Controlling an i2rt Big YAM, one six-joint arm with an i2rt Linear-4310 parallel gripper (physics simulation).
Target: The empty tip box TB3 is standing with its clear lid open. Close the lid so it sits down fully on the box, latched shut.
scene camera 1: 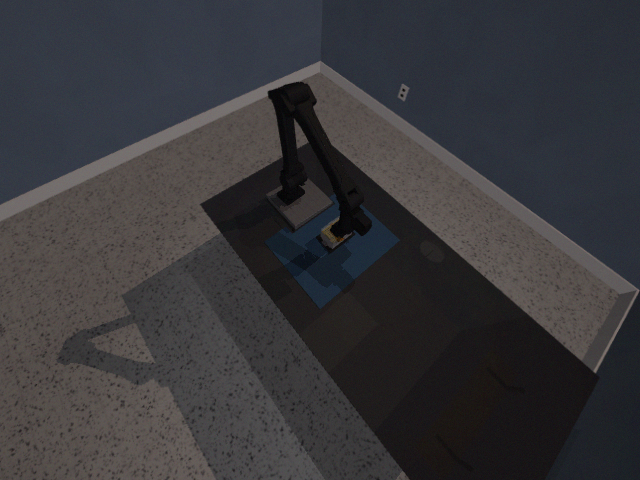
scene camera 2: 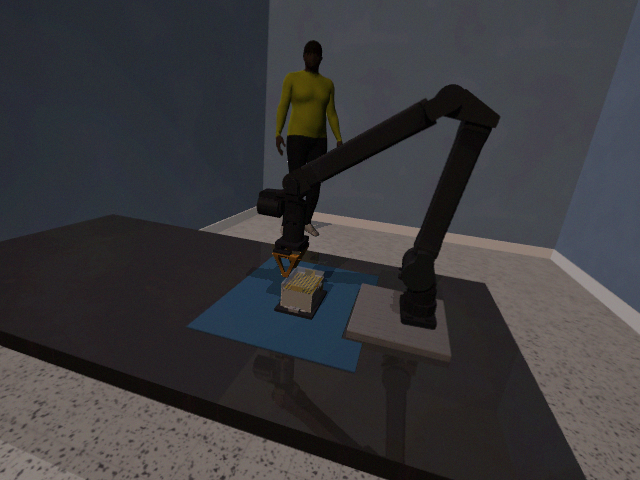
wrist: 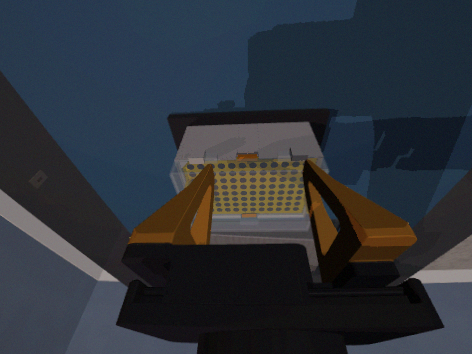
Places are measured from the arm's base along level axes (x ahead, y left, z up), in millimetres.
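Pixels of known places: gripper, between the fingertips: [scene camera 1: 343, 236] [scene camera 2: 289, 272] [wrist: 257, 168]; arm's base, origin of its link: [scene camera 1: 291, 194] [scene camera 2: 416, 313].
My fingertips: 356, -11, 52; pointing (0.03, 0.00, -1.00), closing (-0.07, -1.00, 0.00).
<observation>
Ahead of a thing's pixels: the offset from my fingertips to its middle, as dx, dy, dz. "pt": to the spot under its first point. Level surfaces: height alone.
The tip box TB3 @(-46, +12, -38) [scene camera 1: 328, 239] [scene camera 2: 297, 301] [wrist: 250, 140] stands upright, pale-walled, with a yellow rack @(-47, +12, -8) [wrist: 257, 187] of empty holes at its top. The clear lid @(pt -77, -17, +0) [wrist: 280, 224] shows as transparent edges around and beyond the rack in the wrist view; it is faint in the scene views, and its exact tilt and whether it is latched cannot be told. My gripper [scene camera 2: 285, 274] [wrist: 257, 168] is open, pointing down, with nothing between its orange fingers. Its tips are close to the box's top, over the rack's two sides in the wrist view. The arm partly hides the box in scene camera 1.
The box stands on a dark holder [scene camera 2: 320, 302] [wrist: 250, 116] on a blue mat @(dz -77) [scene camera 1: 372, 232] [scene camera 2: 242, 310] [wrist: 100, 75]. The arm's pale base plate [scene camera 1: 310, 209] [scene camera 2: 382, 325] is beside the mat on the dark table @(dz -80) [scene camera 2: 155, 279]. A person in yellow [scene camera 2: 310, 103] stands beyond the table.
</observation>
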